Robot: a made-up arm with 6 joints.
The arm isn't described. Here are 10 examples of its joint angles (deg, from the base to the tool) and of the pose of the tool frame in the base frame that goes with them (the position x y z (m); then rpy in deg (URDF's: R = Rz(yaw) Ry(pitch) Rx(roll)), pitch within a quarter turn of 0, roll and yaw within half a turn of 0).
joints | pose
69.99 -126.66 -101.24 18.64 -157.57 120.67 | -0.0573 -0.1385 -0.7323 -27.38 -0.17 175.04
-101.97 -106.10 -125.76 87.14 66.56 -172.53 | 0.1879 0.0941 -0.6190 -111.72 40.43 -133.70
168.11 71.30 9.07 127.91 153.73 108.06 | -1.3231 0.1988 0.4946 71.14 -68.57 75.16
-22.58 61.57 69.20 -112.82 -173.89 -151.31 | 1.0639 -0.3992 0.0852 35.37 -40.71 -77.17
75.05 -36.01 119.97 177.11 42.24 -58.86 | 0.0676 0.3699 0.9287 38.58 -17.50 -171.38
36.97 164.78 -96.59 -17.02 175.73 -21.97 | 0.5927 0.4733 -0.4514 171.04 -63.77 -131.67
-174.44 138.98 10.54 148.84 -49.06 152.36 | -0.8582 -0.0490 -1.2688 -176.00 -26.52 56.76
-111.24 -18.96 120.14 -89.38 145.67 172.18 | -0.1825 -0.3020 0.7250 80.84 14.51 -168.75
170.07 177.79 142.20 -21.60 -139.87 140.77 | 0.4239 -0.1362 -0.2674 -167.99 -6.97 -168.04
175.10 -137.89 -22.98 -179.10 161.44 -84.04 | 0.6738 -0.0821 -1.0644 37.56 -3.35 -91.03
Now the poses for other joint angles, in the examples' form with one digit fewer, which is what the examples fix.
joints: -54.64 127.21 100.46 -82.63 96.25 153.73
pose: -0.056 -0.137 -0.850 -80.0 15.5 127.7
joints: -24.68 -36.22 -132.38 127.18 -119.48 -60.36
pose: -0.648 0.209 0.098 -52.7 14.8 135.3
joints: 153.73 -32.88 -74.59 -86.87 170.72 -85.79
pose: 0.889 -0.439 0.586 12.4 71.8 157.0
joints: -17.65 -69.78 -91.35 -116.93 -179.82 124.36
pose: -0.879 0.306 -0.185 -16.5 -9.0 -135.0
